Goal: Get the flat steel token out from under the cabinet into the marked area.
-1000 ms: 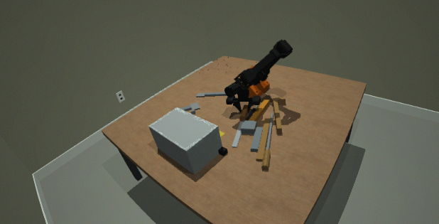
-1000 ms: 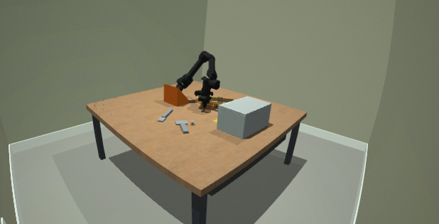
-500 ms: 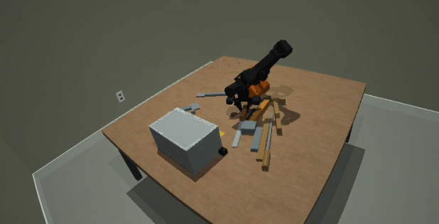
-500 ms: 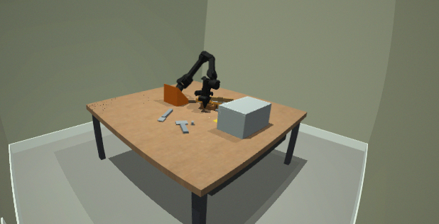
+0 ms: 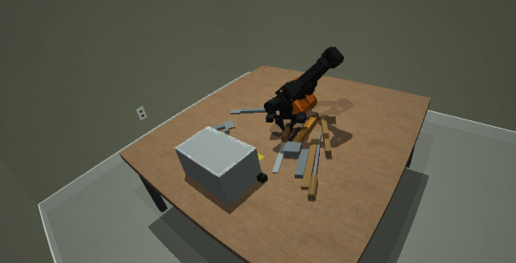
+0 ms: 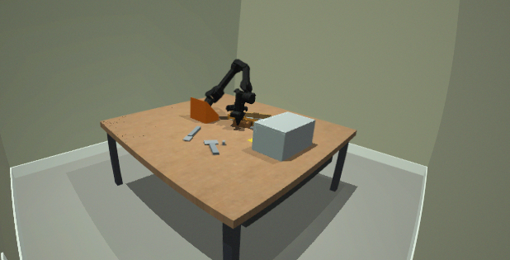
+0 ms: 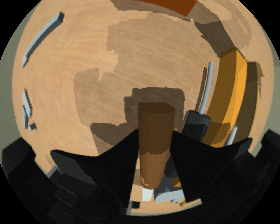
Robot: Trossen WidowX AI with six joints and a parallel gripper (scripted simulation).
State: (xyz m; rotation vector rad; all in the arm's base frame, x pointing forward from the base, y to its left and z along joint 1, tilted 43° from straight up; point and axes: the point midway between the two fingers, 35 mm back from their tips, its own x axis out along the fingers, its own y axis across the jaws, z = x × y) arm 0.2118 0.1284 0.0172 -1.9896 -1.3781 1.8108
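Now: gripper tip 50 mm past the orange bar, 70 mm to the right of it and 10 mm below it. Round my gripper tip: grey block (90 mm ahead, 120 mm to the left, 10 mm above); wooden stick (100 mm ahead, 220 mm to the left); grey t-piece (170 mm ahead, 330 mm to the right).
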